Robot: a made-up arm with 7 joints.
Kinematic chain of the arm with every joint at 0, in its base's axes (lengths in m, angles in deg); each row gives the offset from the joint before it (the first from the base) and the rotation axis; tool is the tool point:
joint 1: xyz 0 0 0.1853 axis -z
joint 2: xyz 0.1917 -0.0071 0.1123 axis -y
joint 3: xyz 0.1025 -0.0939 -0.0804 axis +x
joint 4: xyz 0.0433 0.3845 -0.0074 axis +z
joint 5: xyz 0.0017 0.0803 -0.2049 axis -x
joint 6: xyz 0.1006 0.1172 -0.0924 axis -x
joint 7: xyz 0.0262 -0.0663 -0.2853 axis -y
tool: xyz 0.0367 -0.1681 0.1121
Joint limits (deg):
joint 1: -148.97..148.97
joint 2: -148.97..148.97
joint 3: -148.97..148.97
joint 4: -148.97..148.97
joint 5: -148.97..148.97
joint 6: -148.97..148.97
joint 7: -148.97..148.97
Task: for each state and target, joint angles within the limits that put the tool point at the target. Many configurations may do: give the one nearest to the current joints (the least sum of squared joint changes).
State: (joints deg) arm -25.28 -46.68 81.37 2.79 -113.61 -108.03 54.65
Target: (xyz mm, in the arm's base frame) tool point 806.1 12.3 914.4
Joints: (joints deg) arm -18.08 -27.26 104.22 -5.08 -64.94 -84.40 66.86
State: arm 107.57 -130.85 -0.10 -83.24 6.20 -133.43 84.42
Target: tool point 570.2 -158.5 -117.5
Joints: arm 138.10 -127.36 13.43 -67.56 -3.62 -145.95 84.51
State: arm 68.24 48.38 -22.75 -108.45 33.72 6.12 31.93
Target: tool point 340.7 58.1 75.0
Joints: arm 40.16 20.86 8.77 -110.27 57.00 14.36 27.22
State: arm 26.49 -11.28 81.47 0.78 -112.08 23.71 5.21
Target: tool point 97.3 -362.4 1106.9
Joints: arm 44.20 11.54 111.91 8.62 -103.07 -6.52 -24.13
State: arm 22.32 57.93 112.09 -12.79 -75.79 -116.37 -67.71
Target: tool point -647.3 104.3 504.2
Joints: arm 32.15 97.04 90.25 11.45 -70.49 -113.82 -63.08
